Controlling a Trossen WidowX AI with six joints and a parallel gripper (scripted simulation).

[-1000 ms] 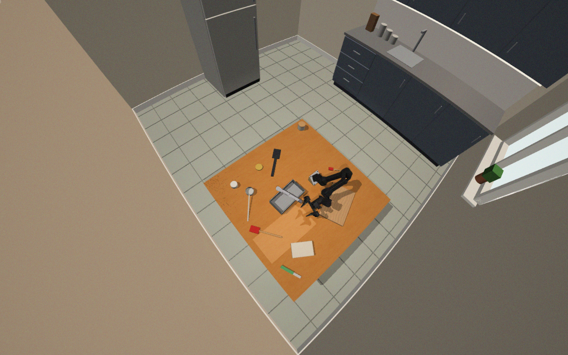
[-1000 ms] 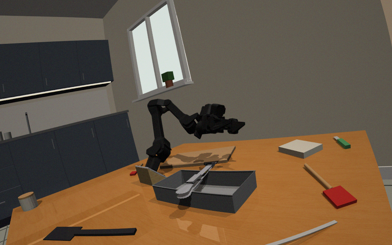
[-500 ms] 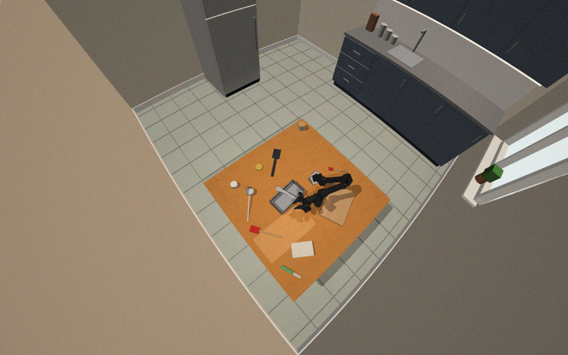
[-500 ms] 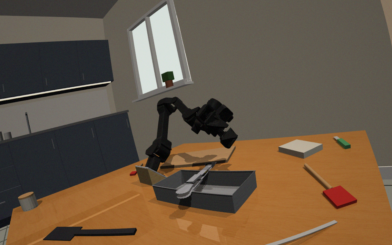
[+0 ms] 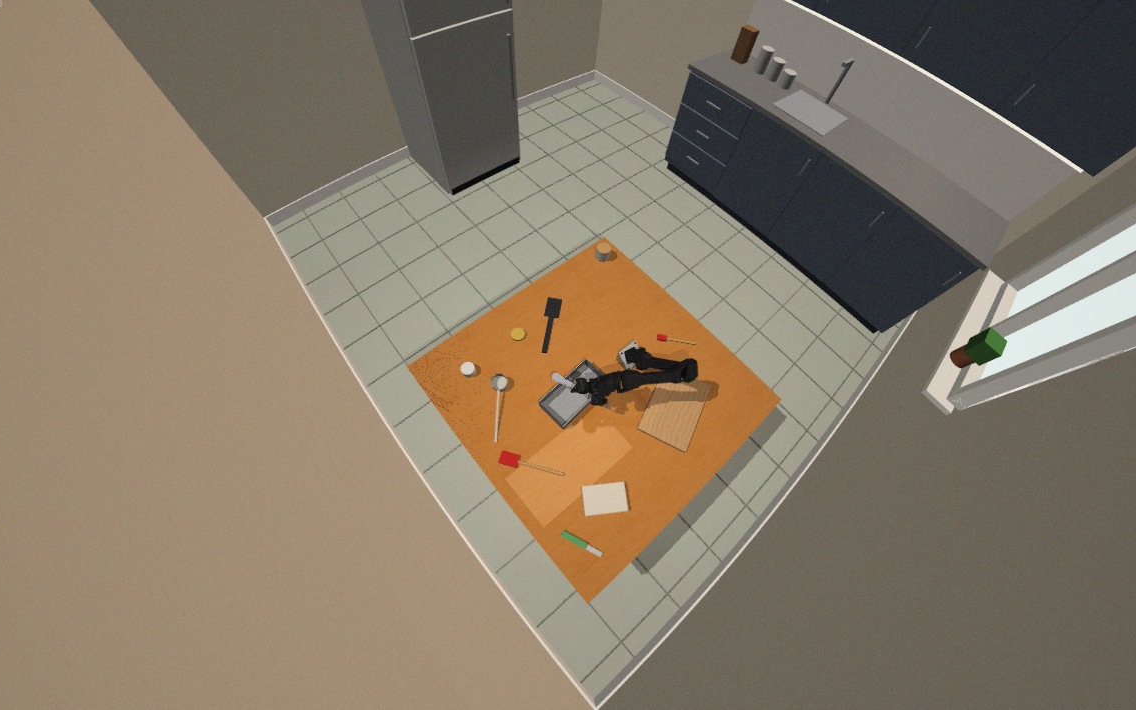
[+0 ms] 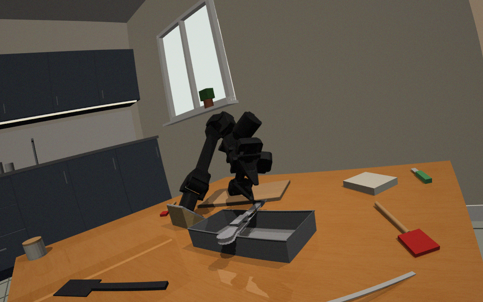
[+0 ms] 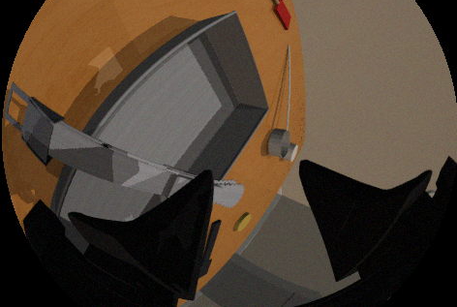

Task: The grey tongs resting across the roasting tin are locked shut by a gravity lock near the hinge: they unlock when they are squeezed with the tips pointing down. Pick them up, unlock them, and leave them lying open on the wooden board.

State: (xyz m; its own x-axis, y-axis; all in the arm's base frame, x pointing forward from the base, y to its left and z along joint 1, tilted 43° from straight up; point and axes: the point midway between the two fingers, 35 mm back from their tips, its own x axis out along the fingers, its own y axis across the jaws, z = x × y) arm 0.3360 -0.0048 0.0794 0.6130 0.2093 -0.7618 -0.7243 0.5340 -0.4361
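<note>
My gripper tip is 2 cm past the grey roasting tin, 2 cm to the left of it and 10 cm above it. The rest, counted from my gripper tip: red spatula: 33 cm ahead, 13 cm to the left, 13 cm below; then black spatula: 13 cm behind, 42 cm to the right, 13 cm below; then white block: 12 cm ahead, 43 cm to the left, 12 cm below.
</note>
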